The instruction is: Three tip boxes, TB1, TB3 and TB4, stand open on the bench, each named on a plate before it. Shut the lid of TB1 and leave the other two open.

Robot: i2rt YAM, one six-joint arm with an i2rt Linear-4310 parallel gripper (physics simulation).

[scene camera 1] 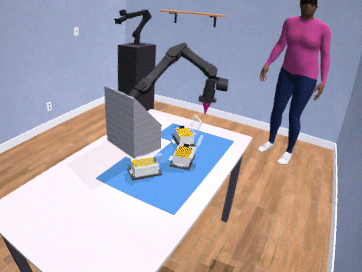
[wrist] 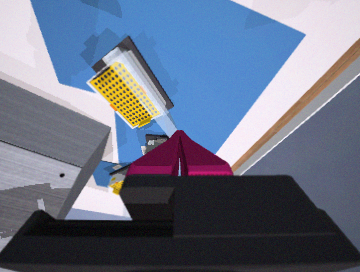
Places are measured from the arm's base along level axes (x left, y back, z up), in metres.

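Where they show: gripper, fingertip midpoint: [scene camera 1: 204, 113] [wrist: 179, 135]; arm's base, link origin: [scene camera 1: 129, 102].
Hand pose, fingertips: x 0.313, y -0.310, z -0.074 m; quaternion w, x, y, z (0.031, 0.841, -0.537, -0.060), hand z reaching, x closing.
Note:
Things, the pixels of their top centre, and the offset from my fingertips. "spot": a spot on its surface instead. Level surfaces: height alone.
- blue mat, surface height: dz -0.184 m
- left box, surface spot: [scene camera 1: 145, 167] spot: dz -0.112, dx -0.517, dy -0.010 m
- middle box, top centre: [scene camera 1: 184, 148] dz -0.110, dx -0.255, dy -0.043 m
- far box, top centre: [wrist: 124, 103] [scene camera 1: 184, 129] dz -0.110, dx -0.070, dy +0.089 m
- far box's lid, surface spot: [scene camera 1: 197, 122] spot: dz -0.067, dx -0.008, dy +0.041 m
- white table, surface height: dz -0.188 m
Three tip boxes with yellow tip racks stand on the blue mat [scene camera 1: 172, 200] [wrist: 225, 65]. In the scene view, the left box [scene camera 1: 145, 167], the middle box [scene camera 1: 183, 156] and the far box [scene camera 1: 184, 135] have clear lids; the far box's lid [scene camera 1: 197, 122] stands raised. The name plates are too small to read. In the wrist view, one box [wrist: 125, 95] shows whole at upper left; two others are partly hidden behind the fingers. My gripper [scene camera 1: 206, 111] [wrist: 179, 135] is shut with its magenta fingertips together, empty, and hangs above the boxes, near the raised far lid in the scene view.
A grey panelled block [scene camera 1: 120, 122] [wrist: 45, 115] stands at the mat's left side, close to the arm's base. The white table [scene camera 1: 90, 225] carries the mat. Behind are a second arm on a black pedestal [scene camera 1: 136, 70], a wall shelf [scene camera 1: 192, 13] and a standing person [scene camera 1: 302, 55].

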